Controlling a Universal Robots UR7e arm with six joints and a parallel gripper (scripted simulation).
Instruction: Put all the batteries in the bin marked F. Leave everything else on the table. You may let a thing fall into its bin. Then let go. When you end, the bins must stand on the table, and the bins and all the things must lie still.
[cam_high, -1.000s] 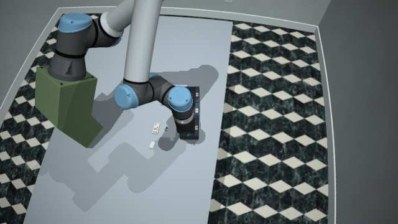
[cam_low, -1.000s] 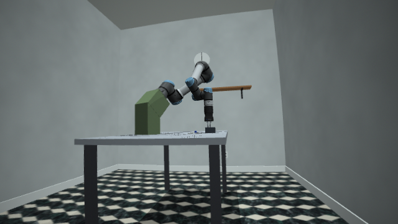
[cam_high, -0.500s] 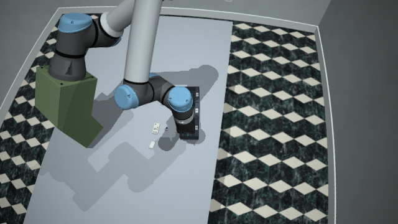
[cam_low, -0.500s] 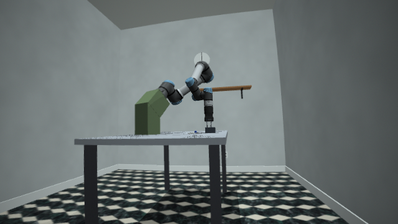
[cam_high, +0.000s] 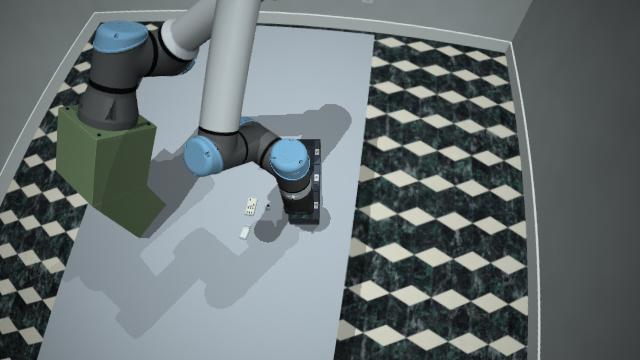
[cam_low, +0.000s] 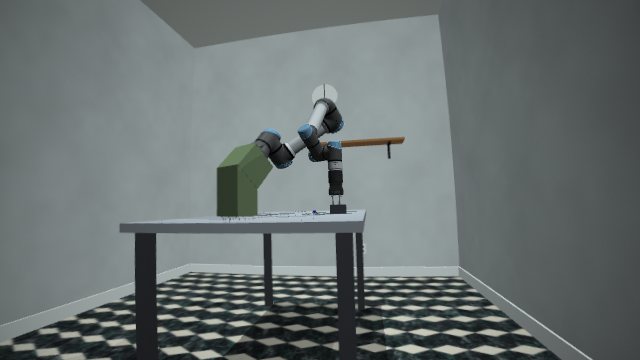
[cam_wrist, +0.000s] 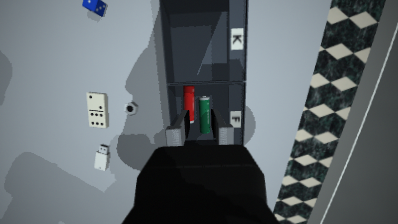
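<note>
Right now my hand is 1 cm short of the green battery and 4 cm above it. The rest, counted from my hand: dark bin (2 cm behind, 8 cm to the left, 3 cm below); red battery (2 cm behind, 1 cm to the left, 4 cm below); ring-shaped part (10 cm behind, 2 cm to the right, 4 cm below).
</note>
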